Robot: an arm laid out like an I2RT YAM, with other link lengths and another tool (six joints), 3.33 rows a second.
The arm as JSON. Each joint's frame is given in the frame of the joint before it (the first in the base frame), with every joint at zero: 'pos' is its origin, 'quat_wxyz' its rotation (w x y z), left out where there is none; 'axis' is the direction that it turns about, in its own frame. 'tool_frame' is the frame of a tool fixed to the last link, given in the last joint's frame.
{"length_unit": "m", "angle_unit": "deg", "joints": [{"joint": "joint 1", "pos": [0.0, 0.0, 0.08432], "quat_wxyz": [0.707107, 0.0, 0.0, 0.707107], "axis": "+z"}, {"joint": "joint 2", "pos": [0.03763, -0.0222, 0.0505], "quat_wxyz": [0.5, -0.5, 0.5, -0.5], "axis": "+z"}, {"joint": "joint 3", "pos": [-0.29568, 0.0, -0.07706], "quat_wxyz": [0.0, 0.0, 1.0, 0.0], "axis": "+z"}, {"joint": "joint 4", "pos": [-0.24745, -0.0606, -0.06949], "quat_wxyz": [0.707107, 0.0, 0.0, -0.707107], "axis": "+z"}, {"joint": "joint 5", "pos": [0.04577, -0.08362, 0.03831], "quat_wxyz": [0.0, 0.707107, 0.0, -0.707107], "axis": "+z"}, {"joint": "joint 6", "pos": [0.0, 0.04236, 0.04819], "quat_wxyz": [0.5, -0.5, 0.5, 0.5], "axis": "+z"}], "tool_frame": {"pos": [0.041, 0.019, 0.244], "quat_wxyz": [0.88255, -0.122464, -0.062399, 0.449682]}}
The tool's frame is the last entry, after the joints.
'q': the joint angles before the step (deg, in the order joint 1, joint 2, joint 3, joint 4, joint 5, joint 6). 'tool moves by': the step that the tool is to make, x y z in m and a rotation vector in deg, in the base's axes. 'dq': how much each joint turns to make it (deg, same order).
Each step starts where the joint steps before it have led.
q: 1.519 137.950 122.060 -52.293 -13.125 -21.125
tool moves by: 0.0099 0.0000 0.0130 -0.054 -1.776 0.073
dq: -0.003 -0.006 1.690 0.052 0.064 -0.112
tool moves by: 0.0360 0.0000 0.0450 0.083 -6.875 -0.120
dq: -0.022 0.015 4.700 2.200 0.131 0.044
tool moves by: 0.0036 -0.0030 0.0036 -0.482 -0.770 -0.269
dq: -0.036 -0.154 -0.019 0.610 0.550 -0.058
